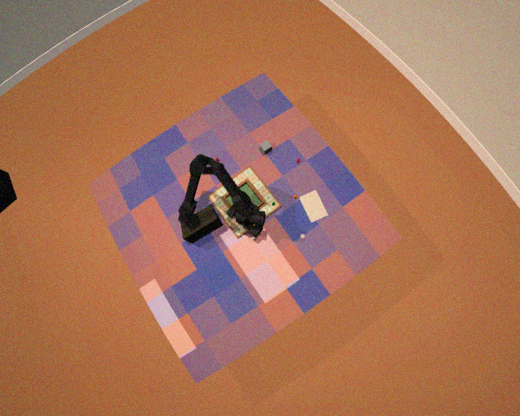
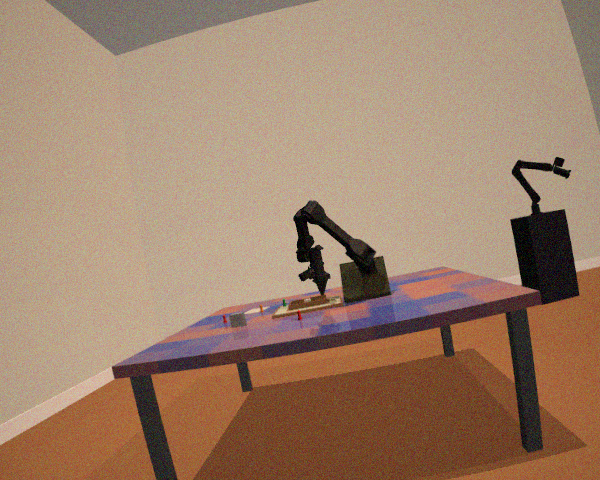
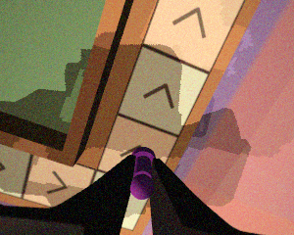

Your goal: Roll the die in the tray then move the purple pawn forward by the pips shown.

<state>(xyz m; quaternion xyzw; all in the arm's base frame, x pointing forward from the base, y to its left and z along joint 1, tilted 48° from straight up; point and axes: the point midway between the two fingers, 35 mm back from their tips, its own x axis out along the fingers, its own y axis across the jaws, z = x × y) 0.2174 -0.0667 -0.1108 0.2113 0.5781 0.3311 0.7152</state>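
Right now my gripper tip is 1 cm below the purple pawn. The rest, counted from my gripper tip: green tray: 12 cm to the left, 6 cm ahead, 2 cm below; white die: 13 cm to the left, 6 cm ahead; green pawn: 18 cm ahead, 1 cm to the left.
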